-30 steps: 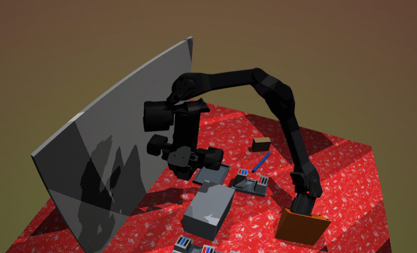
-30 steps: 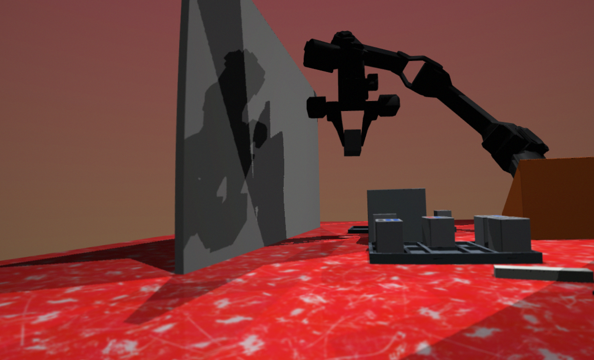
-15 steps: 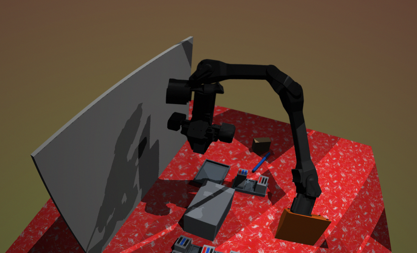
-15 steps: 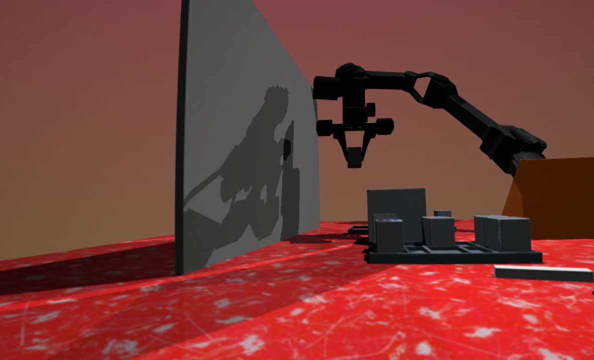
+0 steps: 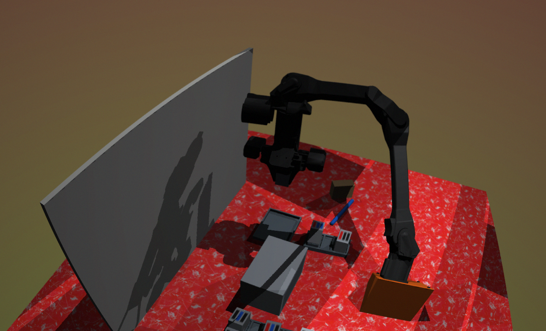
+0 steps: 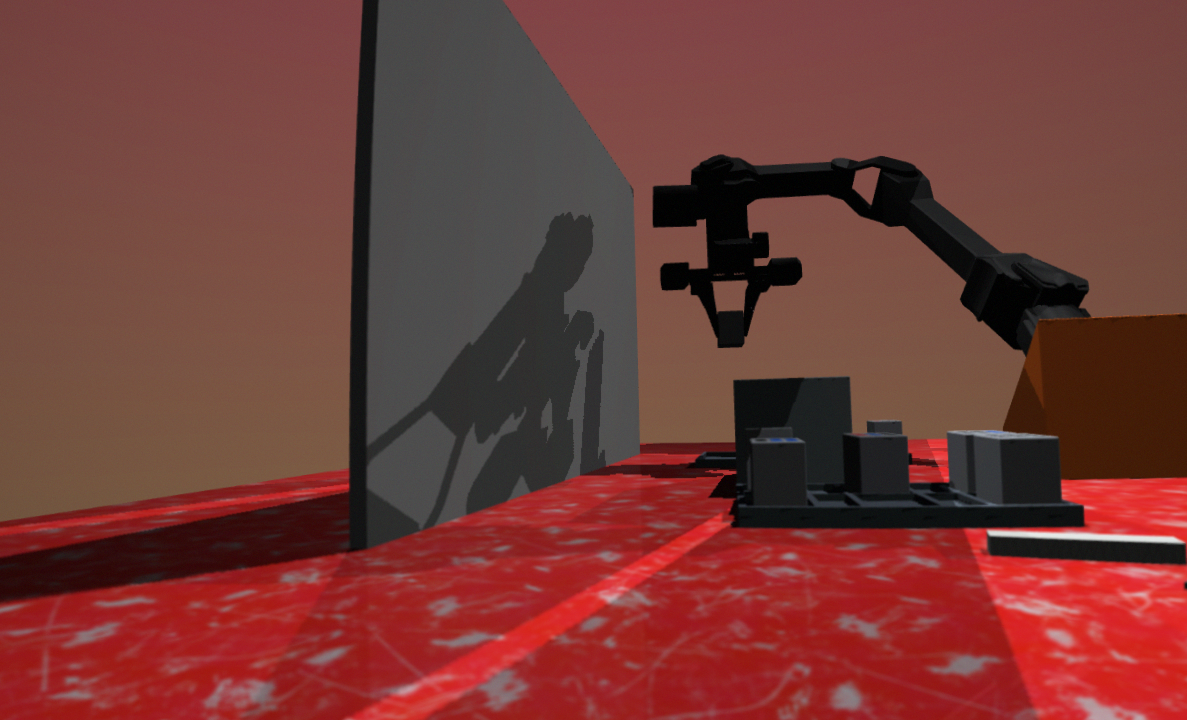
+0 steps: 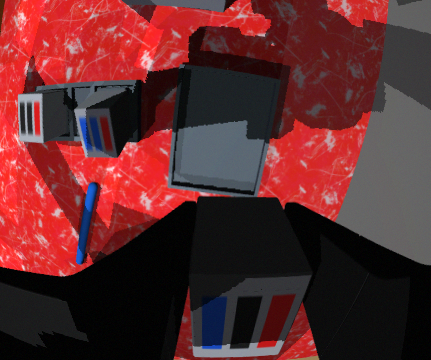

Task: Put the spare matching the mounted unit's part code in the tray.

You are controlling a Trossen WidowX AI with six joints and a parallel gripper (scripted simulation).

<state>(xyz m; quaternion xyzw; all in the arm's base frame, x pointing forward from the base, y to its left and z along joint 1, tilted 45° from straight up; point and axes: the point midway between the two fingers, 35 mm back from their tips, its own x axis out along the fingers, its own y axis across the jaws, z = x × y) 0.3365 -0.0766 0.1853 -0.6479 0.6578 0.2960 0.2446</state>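
My gripper tip is now 17 cm above the tray. Round my gripper tip: grey panel (19 cm ahead, 18 cm to the left, 6 cm above); then dark grey spare (2 cm to the right, 2 cm above); then blue pen (17 cm behind, 16 cm below, 14 cm to the right).
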